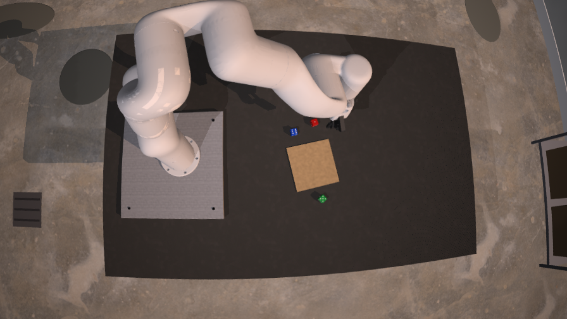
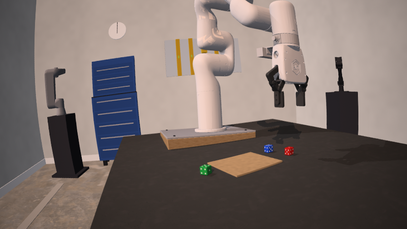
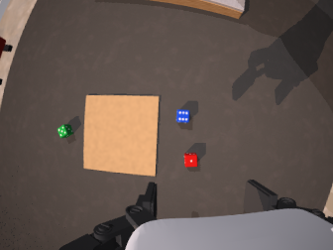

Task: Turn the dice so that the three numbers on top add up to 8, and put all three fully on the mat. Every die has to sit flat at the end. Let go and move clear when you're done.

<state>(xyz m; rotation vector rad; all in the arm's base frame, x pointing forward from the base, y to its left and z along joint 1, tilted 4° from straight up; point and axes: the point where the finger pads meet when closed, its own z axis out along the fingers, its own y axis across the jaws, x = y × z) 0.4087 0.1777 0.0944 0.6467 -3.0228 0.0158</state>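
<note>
Right now the red die is 13 cm below my hand and 1 cm behind it. From my hand the other things lie so: tan mat (14 cm to the right, 14 cm below, 1 cm ahead); green die (24 cm to the right, 13 cm below, 5 cm ahead); blue die (13 cm below, 7 cm behind, 5 cm to the right).
</note>
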